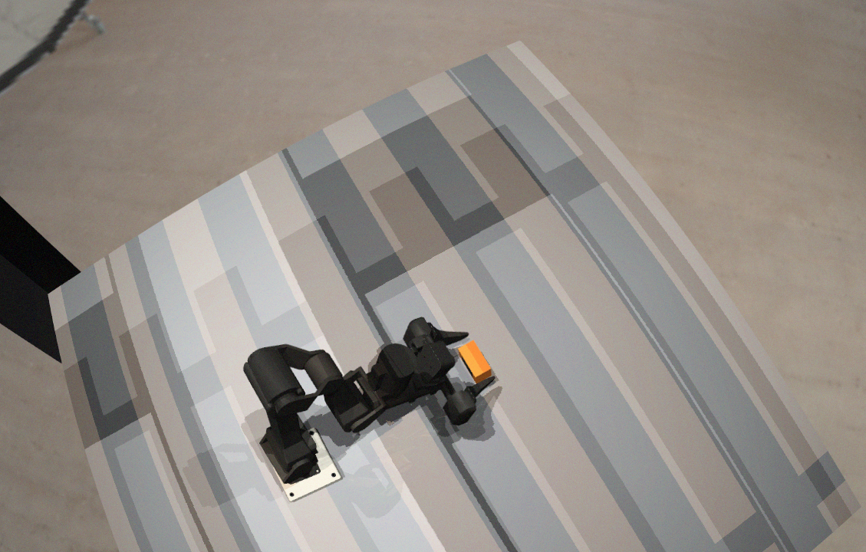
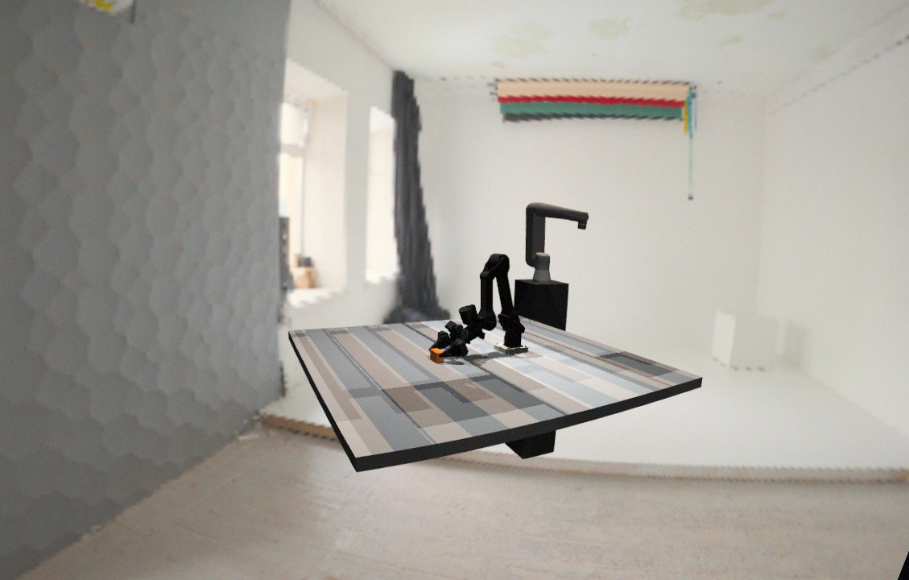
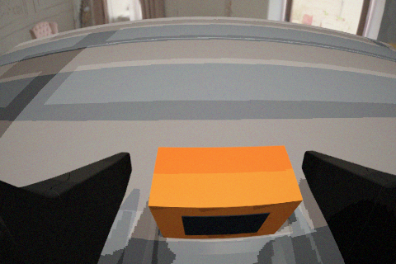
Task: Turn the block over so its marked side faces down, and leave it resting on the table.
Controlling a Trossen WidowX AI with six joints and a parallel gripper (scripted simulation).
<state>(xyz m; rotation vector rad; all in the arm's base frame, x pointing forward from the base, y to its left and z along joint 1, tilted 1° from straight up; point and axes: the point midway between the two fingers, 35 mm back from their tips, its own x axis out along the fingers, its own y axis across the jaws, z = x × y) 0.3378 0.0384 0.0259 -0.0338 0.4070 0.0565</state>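
Now: the orange block 2 cm behind my gripper tip and 1 cm below it.
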